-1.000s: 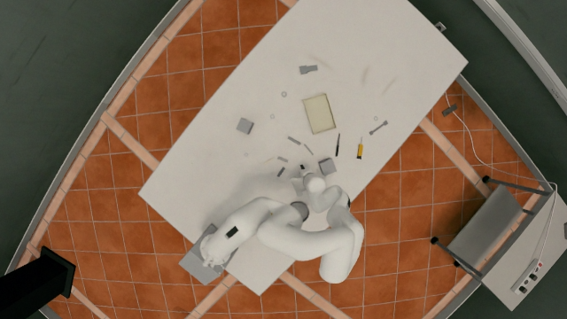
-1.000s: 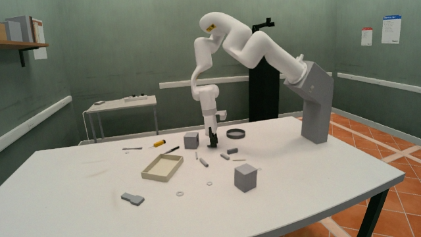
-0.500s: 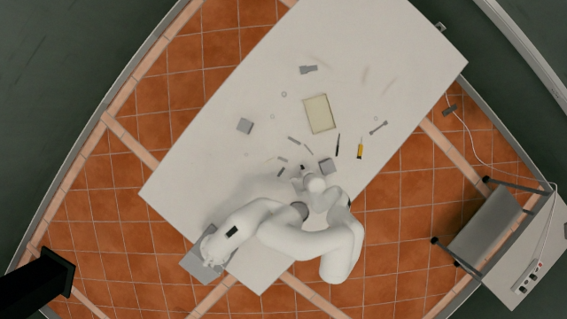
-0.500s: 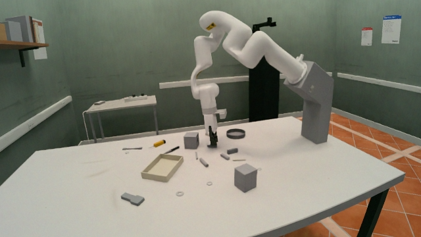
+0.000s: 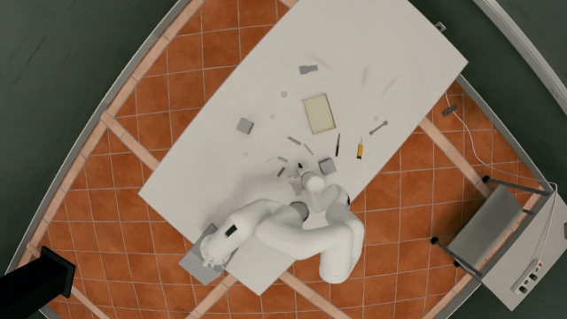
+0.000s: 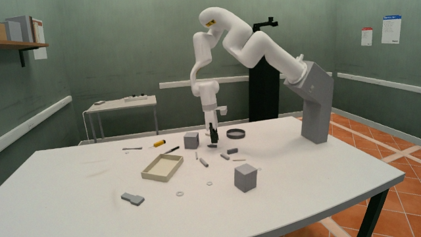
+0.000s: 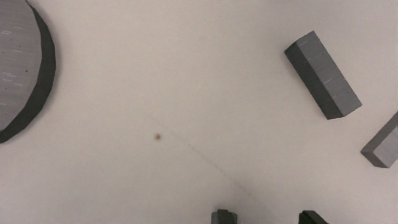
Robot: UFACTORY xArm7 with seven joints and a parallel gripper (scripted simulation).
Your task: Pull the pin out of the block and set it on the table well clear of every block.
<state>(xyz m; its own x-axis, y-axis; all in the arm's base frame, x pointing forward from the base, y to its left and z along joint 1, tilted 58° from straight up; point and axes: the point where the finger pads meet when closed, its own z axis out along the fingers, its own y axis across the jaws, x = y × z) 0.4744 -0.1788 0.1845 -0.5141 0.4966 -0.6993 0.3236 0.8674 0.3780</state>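
Right now my hand is 1 cm short of the short grey pin, 3 cm to the left of it and 5 cm above it. From my hand the other things lie so: round dish (20 cm behind, 7 cm to the right, 5 cm below); then cream tray (31 cm ahead, 4 cm to the left, 5 cm below); then small pale peg (7 cm behind, 16 cm to the right, 5 cm below).
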